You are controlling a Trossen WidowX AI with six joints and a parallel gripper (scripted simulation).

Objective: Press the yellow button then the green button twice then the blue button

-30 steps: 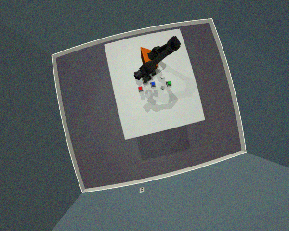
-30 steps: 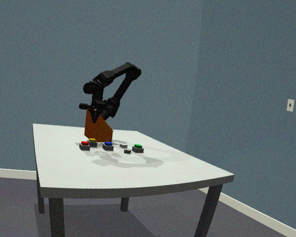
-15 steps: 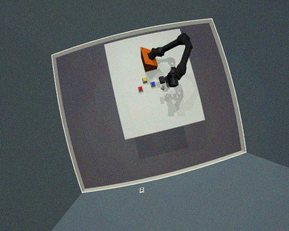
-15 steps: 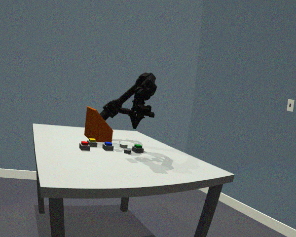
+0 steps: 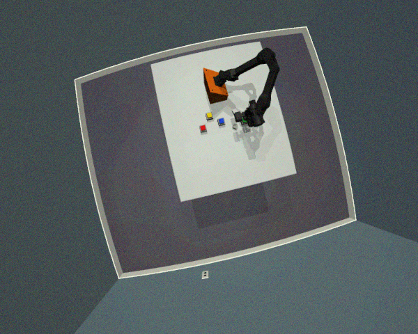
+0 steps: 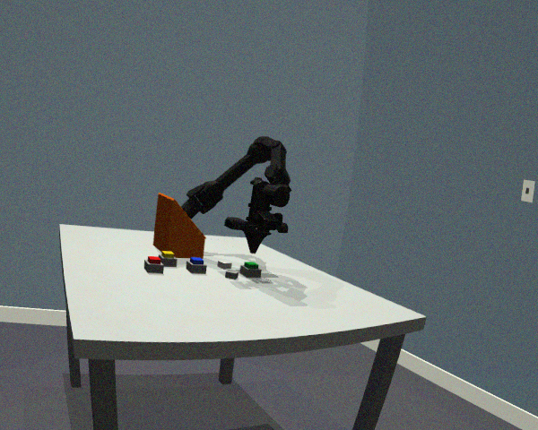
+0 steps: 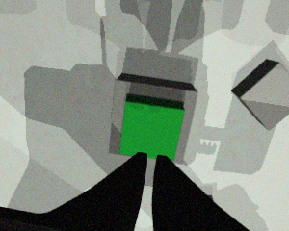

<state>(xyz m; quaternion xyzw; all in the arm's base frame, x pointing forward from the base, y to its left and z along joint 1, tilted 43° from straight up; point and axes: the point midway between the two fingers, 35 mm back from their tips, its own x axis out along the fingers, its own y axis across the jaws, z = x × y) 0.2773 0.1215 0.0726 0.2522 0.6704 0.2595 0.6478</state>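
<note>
The green button is 4 cm below my gripper tip. Also, from my gripper tip: yellow button: 24 cm to the right, 9 cm behind, 4 cm below; red button: 31 cm to the right, 4 cm below, 1 cm behind; blue button: 17 cm to the right, 4 cm below, 3 cm behind.
</note>
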